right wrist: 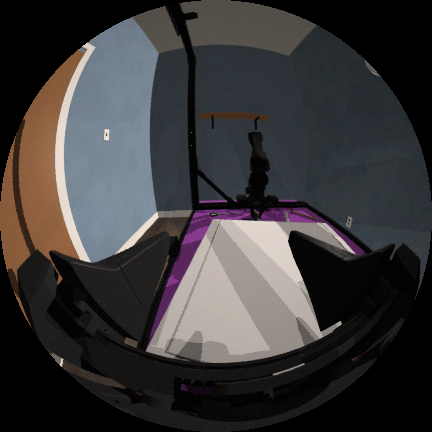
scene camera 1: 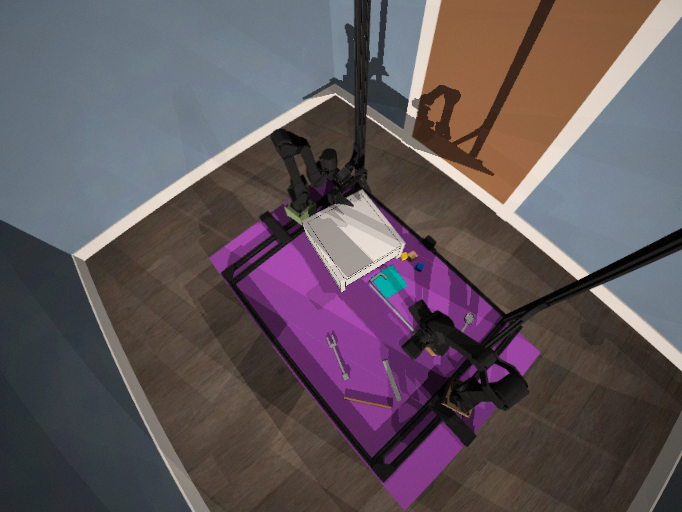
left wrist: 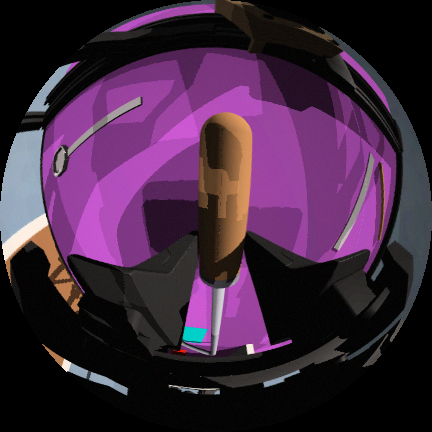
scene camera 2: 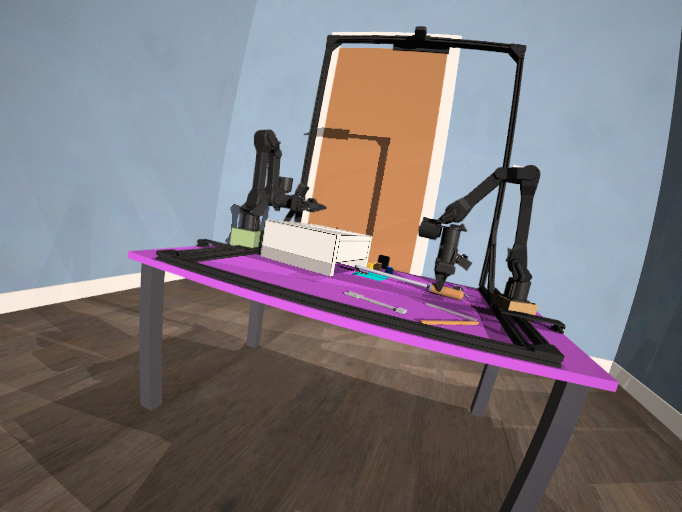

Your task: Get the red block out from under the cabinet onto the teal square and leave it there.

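Seen in the pictures: left gripper, between the fingertips: (right wrist: 255, 216) (scene camera 1: 420, 338) (left wrist: 220, 236) (scene camera 2: 438, 290); right gripper, between the fingertips: (right wrist: 231, 237) (scene camera 1: 362, 199) (scene camera 2: 322, 207); left arm's base, origin of its link: (scene camera 1: 461, 396) (scene camera 2: 515, 298); right arm's base, origin of its link: (scene camera 1: 299, 205) (scene camera 2: 249, 229).
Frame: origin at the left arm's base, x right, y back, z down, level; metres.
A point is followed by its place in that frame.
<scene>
The white cabinet (scene camera 1: 355, 236) @(x 0.344, y -0.590, z -0.084 m) (scene camera 2: 300, 245) @(x 0.220, y -0.668, z -0.023 m) (right wrist: 250, 280) @(x 0.427, y -0.604, z -0.084 m) stands beside the teal square (scene camera 1: 395, 286) @(x 0.278, y -0.371, z 0.051 m) (scene camera 2: 374, 277) @(x 0.257, y -0.395, z 0.051 m) (left wrist: 195, 334) @(x 0.246, y -0.411, z 0.051 m). A red sliver (left wrist: 179, 351) @(x 0.362, y -0.549, z 0.041 m), probably the red block, shows low in the left wrist view, beyond the teal square; the rest is hidden, and no red shows in the scene views. My left gripper (scene camera 2: 439, 287) @(x 0.130, y -0.200, z 0.035 m) (left wrist: 220, 236) @(x 0.130, y -0.200, z 0.035 m) is shut on the wooden handle (scene camera 1: 432, 351) @(x 0.102, y -0.145, z 0.022 m) (scene camera 2: 447, 292) @(x 0.105, y -0.179, z 0.033 m) (left wrist: 225, 190) @(x 0.117, y -0.167, z 0.019 m) of a hooked metal rod, low at the table. The rod's bent end (scene camera 1: 377, 274) @(x 0.284, y -0.457, z 0.032 m) lies over the teal square's cabinet-side edge. My right gripper (scene camera 2: 319, 206) @(x 0.462, y -0.620, z -0.162 m) (right wrist: 231, 237) @(x 0.462, y -0.620, z -0.162 m) is open and empty above the cabinet.
Yellow (scene camera 1: 404, 256) @(x 0.406, y -0.391, z 0.026 m), tan (scene camera 1: 413, 255) @(x 0.425, y -0.359, z 0.021 m) and blue (scene camera 1: 419, 266) @(x 0.393, y -0.318, z 0.027 m) blocks sit near the cabinet's corner. A spoon-like tool (scene camera 1: 469, 318) @(x 0.291, y -0.055, z 0.049 m) (left wrist: 60, 160) @(x 0.291, y -0.054, z 0.049 m), a fork-ended tool (scene camera 1: 337, 355) @(x -0.071, y -0.450, z 0.046 m) (scene camera 2: 374, 302) @(x -0.082, y -0.446, z 0.049 m), a flat grey bar (scene camera 1: 392, 380) @(x -0.055, y -0.230, z 0.050 m) and a thin wooden stick (scene camera 1: 367, 402) @(x -0.165, y -0.277, z 0.044 m) (scene camera 2: 448, 322) @(x -0.171, y -0.284, z 0.046 m) lie on the table.
</scene>
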